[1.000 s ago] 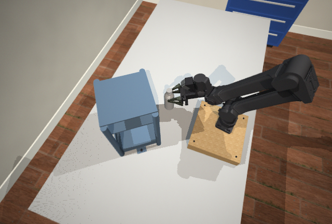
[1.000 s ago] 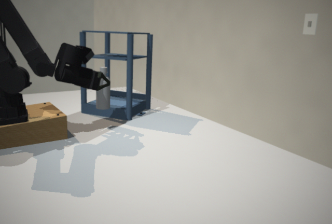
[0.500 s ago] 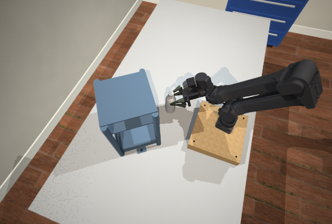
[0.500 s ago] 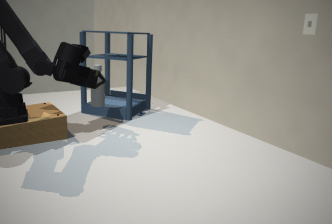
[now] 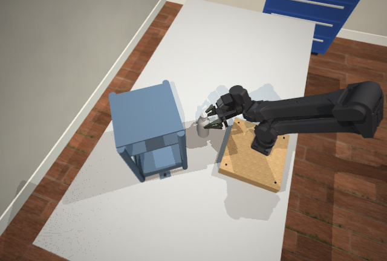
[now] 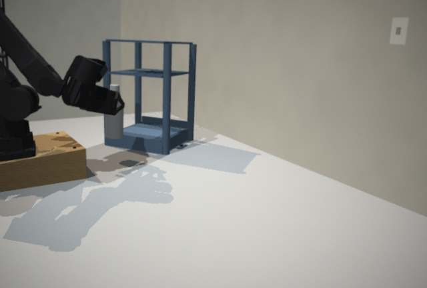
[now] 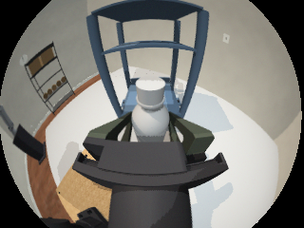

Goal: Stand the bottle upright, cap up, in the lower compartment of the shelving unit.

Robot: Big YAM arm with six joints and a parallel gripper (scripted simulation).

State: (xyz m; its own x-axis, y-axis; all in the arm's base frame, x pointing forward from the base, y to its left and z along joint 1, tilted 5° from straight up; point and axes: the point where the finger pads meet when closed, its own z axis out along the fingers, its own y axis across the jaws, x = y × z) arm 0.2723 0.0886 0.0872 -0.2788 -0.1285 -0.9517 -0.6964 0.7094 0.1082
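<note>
The grey bottle lies right at my hand. The rest, counted from my hand: blue shelving unit 16 cm ahead, 16 cm to the left, 1 cm above.
</note>
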